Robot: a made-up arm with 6 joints. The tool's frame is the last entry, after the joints. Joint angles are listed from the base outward. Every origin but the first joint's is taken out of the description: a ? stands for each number. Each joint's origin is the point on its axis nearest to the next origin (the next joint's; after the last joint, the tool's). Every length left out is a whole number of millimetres.
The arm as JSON. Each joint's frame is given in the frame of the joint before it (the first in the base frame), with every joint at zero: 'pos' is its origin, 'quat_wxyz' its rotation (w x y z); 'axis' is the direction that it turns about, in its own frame. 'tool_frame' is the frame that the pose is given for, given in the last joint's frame.
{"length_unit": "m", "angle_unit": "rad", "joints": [
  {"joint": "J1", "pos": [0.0, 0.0, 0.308], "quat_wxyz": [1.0, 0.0, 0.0, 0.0], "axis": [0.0, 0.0, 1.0]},
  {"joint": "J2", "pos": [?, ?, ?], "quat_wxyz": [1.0, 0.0, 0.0, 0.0], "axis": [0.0, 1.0, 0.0]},
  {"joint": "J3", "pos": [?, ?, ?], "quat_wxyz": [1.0, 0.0, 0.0, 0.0], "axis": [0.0, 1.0, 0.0]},
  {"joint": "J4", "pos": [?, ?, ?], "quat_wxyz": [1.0, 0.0, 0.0, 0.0], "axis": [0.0, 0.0, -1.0]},
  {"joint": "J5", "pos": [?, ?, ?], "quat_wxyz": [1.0, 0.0, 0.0, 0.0], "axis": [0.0, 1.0, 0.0]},
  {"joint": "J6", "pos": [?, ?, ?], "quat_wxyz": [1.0, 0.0, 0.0, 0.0], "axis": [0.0, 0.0, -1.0]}
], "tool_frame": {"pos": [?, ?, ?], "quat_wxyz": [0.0, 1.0, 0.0, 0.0]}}
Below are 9 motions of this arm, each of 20 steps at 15 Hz.
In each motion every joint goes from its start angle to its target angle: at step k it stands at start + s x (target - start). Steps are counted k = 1, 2, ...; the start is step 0. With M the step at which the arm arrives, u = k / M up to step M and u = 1 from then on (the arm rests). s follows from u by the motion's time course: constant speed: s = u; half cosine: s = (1 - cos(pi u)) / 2; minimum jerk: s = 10 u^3 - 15 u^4 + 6 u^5.
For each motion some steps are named. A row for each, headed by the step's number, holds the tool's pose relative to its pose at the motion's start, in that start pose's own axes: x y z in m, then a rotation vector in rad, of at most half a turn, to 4 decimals.
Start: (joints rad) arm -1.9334 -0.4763 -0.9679 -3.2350 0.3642 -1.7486
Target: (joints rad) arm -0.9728 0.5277 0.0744 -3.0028 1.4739 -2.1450
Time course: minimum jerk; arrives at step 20
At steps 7, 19, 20:
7: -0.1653 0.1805 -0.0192 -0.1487 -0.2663 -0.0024
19: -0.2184 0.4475 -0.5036 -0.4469 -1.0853 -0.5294
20: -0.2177 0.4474 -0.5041 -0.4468 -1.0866 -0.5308

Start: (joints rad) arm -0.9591 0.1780 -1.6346 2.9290 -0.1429 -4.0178
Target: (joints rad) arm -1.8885 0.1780 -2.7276 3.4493 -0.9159 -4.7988
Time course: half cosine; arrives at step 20
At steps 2, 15, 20:
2: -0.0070 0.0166 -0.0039 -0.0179 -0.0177 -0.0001
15: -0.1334 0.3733 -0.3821 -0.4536 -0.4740 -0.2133
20: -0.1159 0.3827 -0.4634 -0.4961 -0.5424 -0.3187

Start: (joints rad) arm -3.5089 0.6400 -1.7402 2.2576 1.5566 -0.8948
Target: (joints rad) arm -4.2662 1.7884 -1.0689 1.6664 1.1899 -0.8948
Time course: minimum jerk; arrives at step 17
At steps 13, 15, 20:
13: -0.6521 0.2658 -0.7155 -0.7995 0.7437 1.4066
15: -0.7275 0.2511 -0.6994 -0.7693 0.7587 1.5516
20: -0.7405 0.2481 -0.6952 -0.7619 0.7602 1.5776

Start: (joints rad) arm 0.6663 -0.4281 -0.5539 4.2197 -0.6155 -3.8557
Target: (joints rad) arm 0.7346 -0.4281 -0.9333 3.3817 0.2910 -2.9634
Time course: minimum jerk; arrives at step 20
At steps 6, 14, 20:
6: 0.0248 0.0040 -0.0002 -0.1225 0.1236 -0.0068
14: 0.1646 -0.0141 -0.0499 -0.2250 0.8767 -0.0934
20: 0.1997 -0.0325 -0.0742 -0.1362 1.0672 -0.1377

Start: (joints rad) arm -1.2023 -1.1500 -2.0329 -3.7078 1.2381 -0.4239
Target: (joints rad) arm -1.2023 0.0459 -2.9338 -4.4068 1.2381 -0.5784
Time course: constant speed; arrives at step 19
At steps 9, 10, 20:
9: 0.1167 0.2157 -0.1492 -0.3539 -0.0589 -0.0917
10: 0.1238 0.2390 -0.1715 -0.3927 -0.0690 -0.0995
20: 0.1270 0.4246 -0.4047 -0.7324 -0.1919 -0.1480

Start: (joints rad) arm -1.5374 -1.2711 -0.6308 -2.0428 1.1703 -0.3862
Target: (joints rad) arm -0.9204 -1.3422 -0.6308 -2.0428 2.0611 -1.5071
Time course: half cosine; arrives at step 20
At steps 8, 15, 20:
8: -0.0238 0.0042 -0.0006 0.1119 -0.0940 -0.2595
15: -0.0572 -0.0076 0.0007 0.3826 -0.0858 -0.6649
20: -0.0653 -0.0145 0.0013 0.4704 -0.0429 -0.7887

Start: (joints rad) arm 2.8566 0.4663 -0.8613 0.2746 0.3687 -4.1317
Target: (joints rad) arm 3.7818 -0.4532 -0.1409 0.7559 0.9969 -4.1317
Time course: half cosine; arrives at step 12
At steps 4, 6, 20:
4: -0.0250 0.1380 -0.0399 -0.1483 0.0309 -0.1277
6: -0.0044 0.2693 -0.0695 -0.3051 0.0790 -0.2655
20: 0.1371 0.4570 -0.0953 -0.6357 0.2436 -0.5690

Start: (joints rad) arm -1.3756 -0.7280 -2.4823 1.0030 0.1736 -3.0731
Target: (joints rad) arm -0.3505 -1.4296 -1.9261 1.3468 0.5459 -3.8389
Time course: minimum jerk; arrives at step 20
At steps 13, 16, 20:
13: -0.2735 -0.1539 -0.1941 -0.3811 0.0351 0.3936
16: -0.3089 -0.2355 -0.2482 -0.4886 -0.0231 0.4736
20: -0.3165 -0.2647 -0.2661 -0.5226 -0.0486 0.4988

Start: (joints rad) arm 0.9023 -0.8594 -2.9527 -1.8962 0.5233 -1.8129
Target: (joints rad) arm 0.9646 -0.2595 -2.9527 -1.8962 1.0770 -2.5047
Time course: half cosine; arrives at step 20
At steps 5, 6, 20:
5: 0.0727 0.0311 -0.0005 0.0337 0.0894 -0.1404
6: 0.1025 0.0430 -0.0027 0.0449 0.1259 -0.1991
20: 0.4860 0.1528 -0.1383 0.0618 0.5991 -1.0452

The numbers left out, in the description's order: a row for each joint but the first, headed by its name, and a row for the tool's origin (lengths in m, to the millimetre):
J2: 0.0 0.0 0.0
J3: 0.067 0.0 0.358
J4: 0.098 0.0 -0.433
J5: 0.0 0.0 0.0
J6: 0.072 0.0 -0.092
tool: 0.0 0.0 0.0

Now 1 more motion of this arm.
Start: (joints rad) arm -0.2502 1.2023 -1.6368 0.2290 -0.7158 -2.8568
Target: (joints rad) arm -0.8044 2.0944 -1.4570 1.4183 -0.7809 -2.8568
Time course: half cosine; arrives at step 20
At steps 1, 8, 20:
1: 0.0030 -0.0052 0.0005 0.0103 0.0029 0.0060
8: 0.1821 -0.2694 -0.0476 0.6056 0.1326 0.3089
20: 0.5135 -0.4712 -0.4515 1.8619 0.2873 0.6463

